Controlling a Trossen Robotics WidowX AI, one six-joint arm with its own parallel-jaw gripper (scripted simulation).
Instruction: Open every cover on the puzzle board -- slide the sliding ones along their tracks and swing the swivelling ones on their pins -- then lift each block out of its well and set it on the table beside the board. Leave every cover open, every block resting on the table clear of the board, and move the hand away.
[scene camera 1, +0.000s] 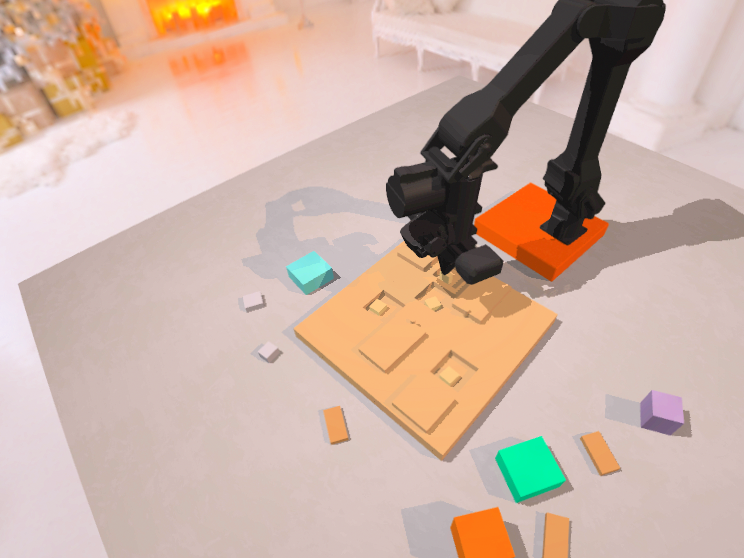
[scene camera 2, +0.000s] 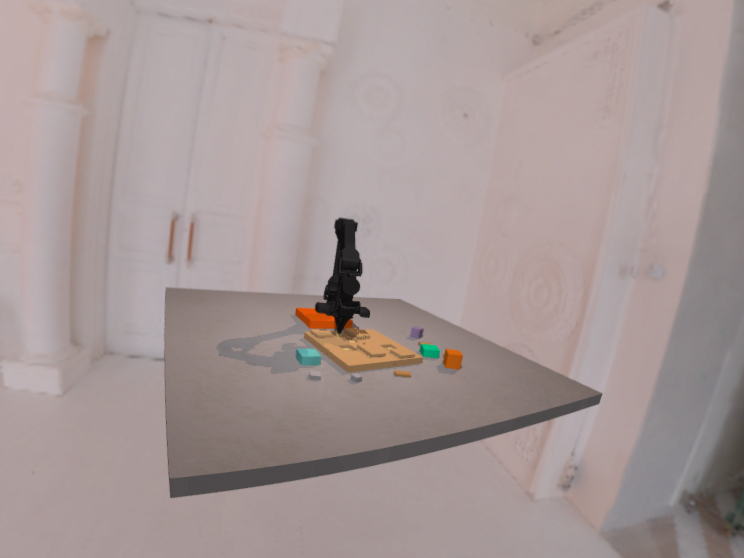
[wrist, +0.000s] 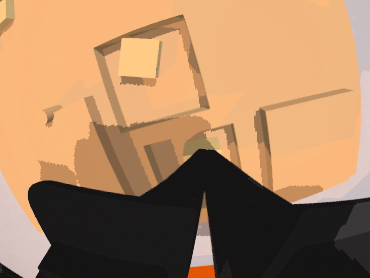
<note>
I see my gripper, a green block and a cyan block.
My gripper also shows in scene camera 2 and in the wrist view.
</note>
